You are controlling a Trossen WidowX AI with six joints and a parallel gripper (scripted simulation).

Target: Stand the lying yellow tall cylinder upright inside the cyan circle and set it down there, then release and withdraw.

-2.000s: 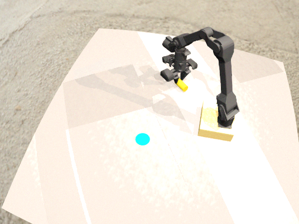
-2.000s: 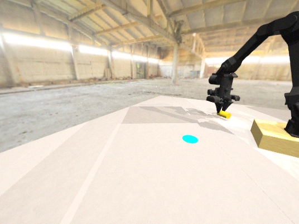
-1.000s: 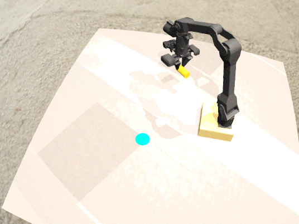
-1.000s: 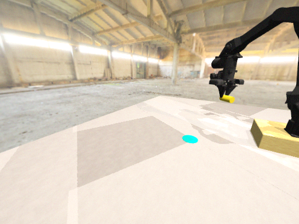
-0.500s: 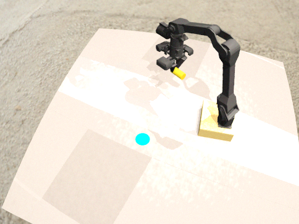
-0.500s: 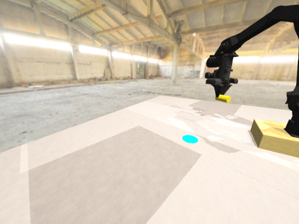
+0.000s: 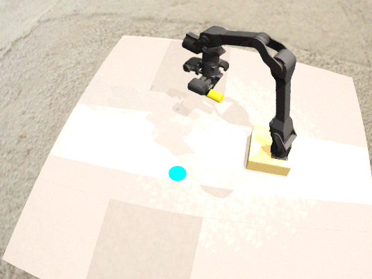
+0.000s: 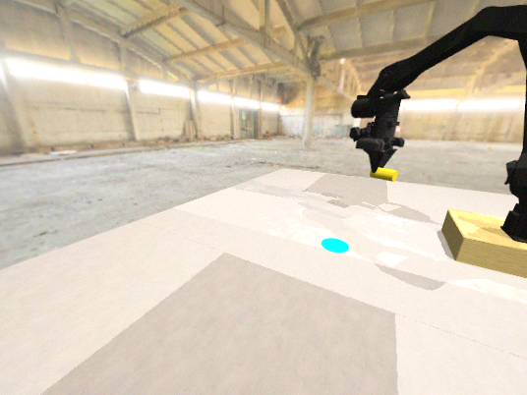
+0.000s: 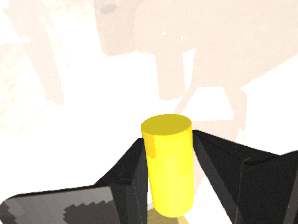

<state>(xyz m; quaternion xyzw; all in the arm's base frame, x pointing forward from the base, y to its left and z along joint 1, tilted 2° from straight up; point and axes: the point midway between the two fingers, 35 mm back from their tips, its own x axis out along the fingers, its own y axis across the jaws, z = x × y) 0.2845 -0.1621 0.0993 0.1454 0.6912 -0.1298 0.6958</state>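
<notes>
Now: the yellow tall cylinder 2 cm behind my gripper tip and 1 cm to the left of it. From my gripper tip the other things lie so: cyan circle (5 cm ahead, 27 cm to the left, 13 cm below).
</notes>
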